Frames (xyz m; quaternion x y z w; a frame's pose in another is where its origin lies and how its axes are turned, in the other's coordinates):
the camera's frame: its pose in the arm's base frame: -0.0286 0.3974 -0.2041 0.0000 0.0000 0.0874 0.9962
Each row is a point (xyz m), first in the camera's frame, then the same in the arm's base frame.
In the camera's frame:
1: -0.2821 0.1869 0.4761
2: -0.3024 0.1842 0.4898
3: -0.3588 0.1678 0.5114
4: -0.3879 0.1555 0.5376
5: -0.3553 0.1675 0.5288
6: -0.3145 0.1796 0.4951
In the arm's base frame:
1: -0.3389 0.5323 0.2720
2: -0.3585 0.5261 0.2857
3: -0.4111 0.5002 0.3073
4: -0.4377 0.4830 0.3335
5: -0.4076 0.5005 0.3247
6: -0.3696 0.5195 0.2910

